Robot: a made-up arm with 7 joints.
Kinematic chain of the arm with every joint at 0, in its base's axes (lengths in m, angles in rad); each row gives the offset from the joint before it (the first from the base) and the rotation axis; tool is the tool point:
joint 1: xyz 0 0 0.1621 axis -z
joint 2: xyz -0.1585 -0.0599 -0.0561 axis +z
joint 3: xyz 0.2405 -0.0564 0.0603 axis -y
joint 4: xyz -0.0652 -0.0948 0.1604 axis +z
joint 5: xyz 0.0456 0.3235 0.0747 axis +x
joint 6: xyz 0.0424 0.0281 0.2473 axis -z
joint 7: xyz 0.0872 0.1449 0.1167 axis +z
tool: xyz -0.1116 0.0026 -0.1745
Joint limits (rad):
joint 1: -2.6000..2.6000
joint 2: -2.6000..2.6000
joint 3: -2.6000..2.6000
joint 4: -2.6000..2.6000
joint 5: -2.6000..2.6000
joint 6: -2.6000..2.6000
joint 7: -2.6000..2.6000
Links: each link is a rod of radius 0.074 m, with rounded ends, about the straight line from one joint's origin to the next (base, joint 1, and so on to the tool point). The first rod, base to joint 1, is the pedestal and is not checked.
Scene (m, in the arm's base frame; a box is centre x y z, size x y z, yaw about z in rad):
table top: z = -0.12
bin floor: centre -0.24 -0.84 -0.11 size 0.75 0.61 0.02 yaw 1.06
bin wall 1: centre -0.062 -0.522 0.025 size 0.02 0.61 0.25 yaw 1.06
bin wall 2: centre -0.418 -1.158 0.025 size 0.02 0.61 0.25 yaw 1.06
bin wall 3: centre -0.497 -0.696 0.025 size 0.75 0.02 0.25 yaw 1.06
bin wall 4: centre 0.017 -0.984 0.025 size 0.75 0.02 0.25 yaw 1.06
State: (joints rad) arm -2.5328 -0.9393 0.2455 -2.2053 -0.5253 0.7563 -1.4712
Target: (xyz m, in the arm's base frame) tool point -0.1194 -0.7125 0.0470
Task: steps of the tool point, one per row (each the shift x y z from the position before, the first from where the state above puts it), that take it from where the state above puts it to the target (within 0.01 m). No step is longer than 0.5 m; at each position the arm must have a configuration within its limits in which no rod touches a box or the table.
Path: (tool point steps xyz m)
1: 0.0061 -0.4959 0.0276
2: -0.2520 -0.4039 -0.0255
3: -0.3940 -0.1868 -0.0736
4: -0.3758 0.0483 -0.1074
5: -0.0203 -0.0039 -0.1429
6: 0.0203 0.0039 -0.1535

